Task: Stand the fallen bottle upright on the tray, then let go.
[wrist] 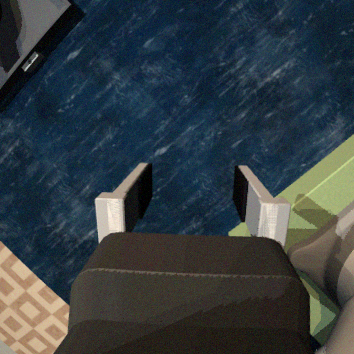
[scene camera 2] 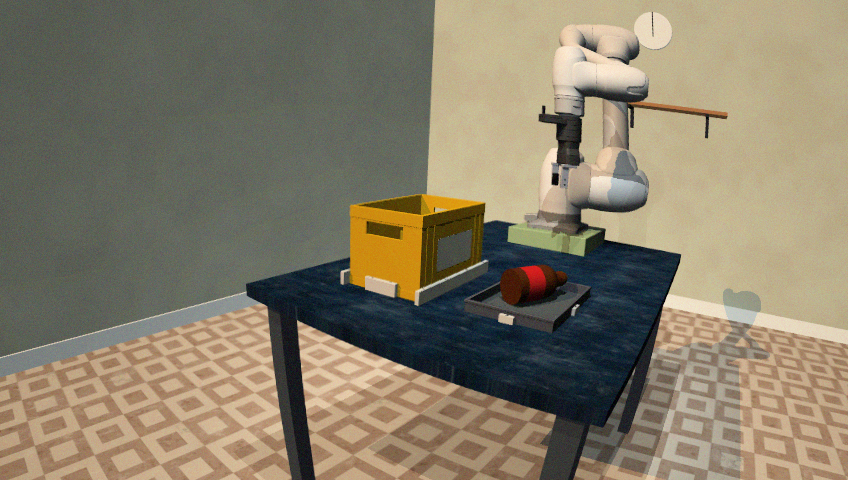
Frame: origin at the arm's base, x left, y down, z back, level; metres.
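Seen in the pictures: gripper, fingertip midpoint: (wrist: 192, 180) (scene camera 2: 559, 186); arm's base, link origin: (scene camera 2: 558, 227).
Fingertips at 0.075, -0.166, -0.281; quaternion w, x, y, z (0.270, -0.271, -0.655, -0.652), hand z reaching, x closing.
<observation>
Offsets run from my fingertips to a thing's top centre, as dx, dy, dz. "*": to the spot under its first point. Level surfaces: height alone.
A brown bottle with a red label @[+0.079, +0.138, -0.342] (scene camera 2: 534, 283) lies on its side in the grey tray @[* +0.171, +0.206, -0.477] (scene camera 2: 556, 324), its base toward the camera and its neck toward the right back. In the wrist view a corner of the tray @[* +0.042, +0.202, -0.240] (wrist: 47, 35) shows at the top left, with a dark shape on it; I cannot tell whether that is bottle or shadow. My gripper (scene camera 2: 560, 185) (wrist: 192, 180) is open and empty. It points down, high above the table near the arm's base, behind the tray and well apart from the bottle.
A tall yellow crate @[-0.210, +0.042, -0.366] (scene camera 2: 385, 255) stands left of the tray, with white guide strips @[* -0.106, +0.198, -0.385] (scene camera 2: 453, 281) around its foot. The arm's base sits on a green block (scene camera 2: 538, 239) (wrist: 320, 180) at the back of the dark blue table @[dy +0.217] (scene camera 2: 476, 350). Small white clips @[* +0.075, +0.209, -0.500] (scene camera 2: 505, 319) sit at the tray's edges.
</observation>
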